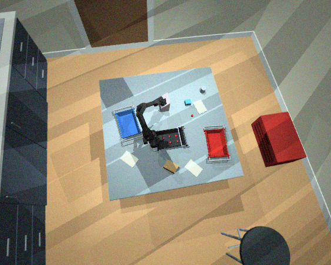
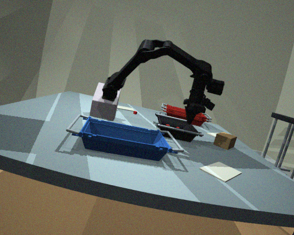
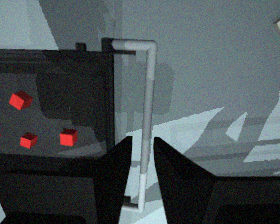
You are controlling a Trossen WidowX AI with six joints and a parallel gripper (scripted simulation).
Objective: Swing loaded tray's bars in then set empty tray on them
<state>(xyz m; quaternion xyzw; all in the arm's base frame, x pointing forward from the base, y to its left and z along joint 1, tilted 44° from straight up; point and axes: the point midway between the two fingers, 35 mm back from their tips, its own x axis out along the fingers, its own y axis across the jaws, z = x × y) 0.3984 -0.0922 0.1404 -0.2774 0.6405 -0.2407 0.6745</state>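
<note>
The blue tray is 250 mm behind my gripper tip, 220 mm to the right of it and 50 mm below it. The rest, counted from my gripper tip: red cube 260 mm behind, 450 mm to the left, 90 mm below; then cyan block 420 mm behind, 430 mm to the left, 70 mm below; then brown box 250 mm ahead, 130 mm to the left, 70 mm below.
</note>
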